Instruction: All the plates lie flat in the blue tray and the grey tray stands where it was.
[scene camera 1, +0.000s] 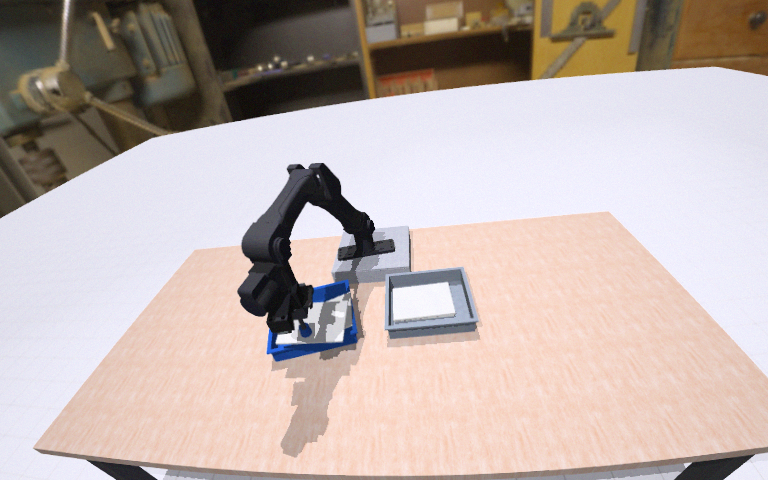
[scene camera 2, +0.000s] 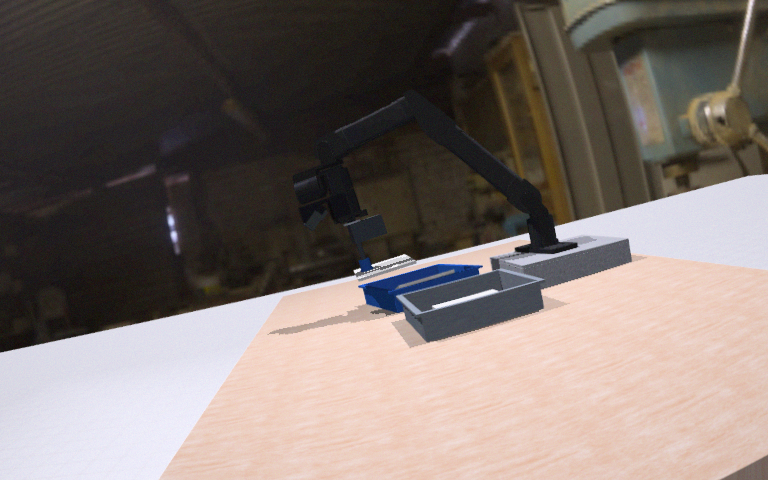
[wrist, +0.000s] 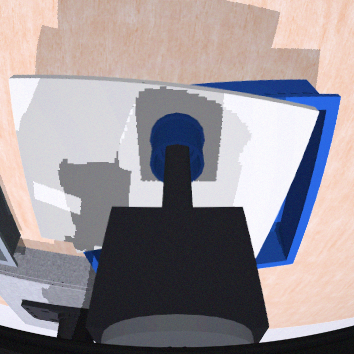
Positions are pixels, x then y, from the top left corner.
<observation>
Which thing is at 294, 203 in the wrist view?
A blue tray.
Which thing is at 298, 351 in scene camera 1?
A blue tray.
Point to the suction cup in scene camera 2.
365, 264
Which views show the blue tray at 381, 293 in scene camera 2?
Scene camera 1, scene camera 2 and the wrist view: all of them.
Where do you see the suction cup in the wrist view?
174, 128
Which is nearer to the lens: the grey tray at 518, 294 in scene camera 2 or the blue tray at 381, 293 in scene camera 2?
The grey tray.
</observation>
